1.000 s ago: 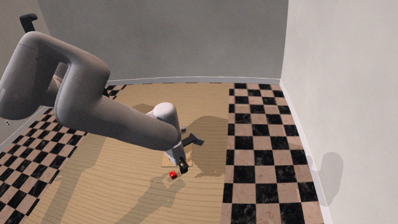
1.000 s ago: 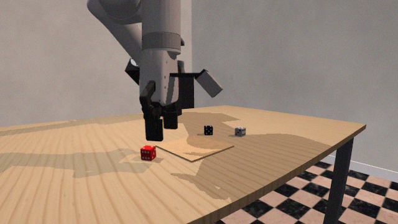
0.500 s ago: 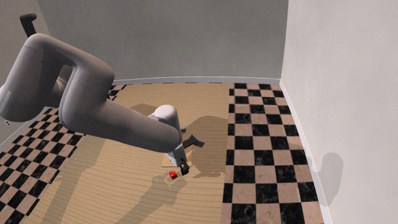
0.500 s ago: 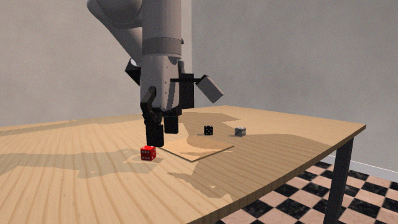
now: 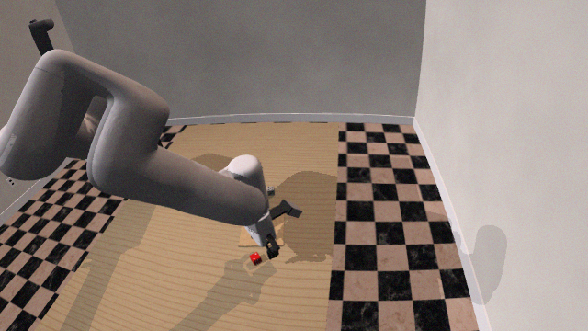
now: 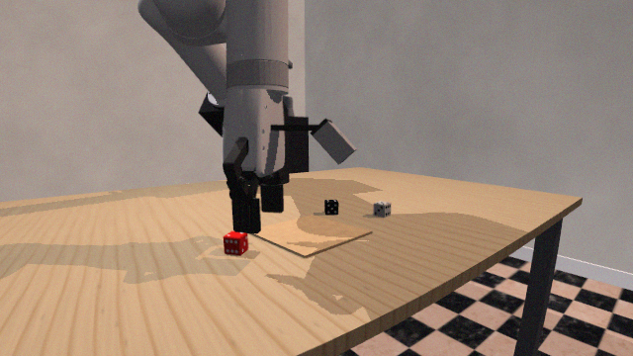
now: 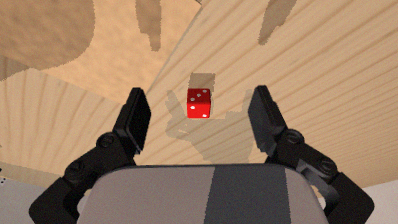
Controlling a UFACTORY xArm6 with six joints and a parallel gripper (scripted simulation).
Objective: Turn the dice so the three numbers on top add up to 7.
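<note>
Right now the red die is 4 cm below my hand, 3 cm behind it and 2 cm to the right of it. From my hand the other things lie so: white die: 27 cm to the left, 4 cm below; then tan mat: 10 cm to the left, 5 cm below, 2 cm behind; then black die: 22 cm to the left, 8 cm behind, 4 cm below.
</note>
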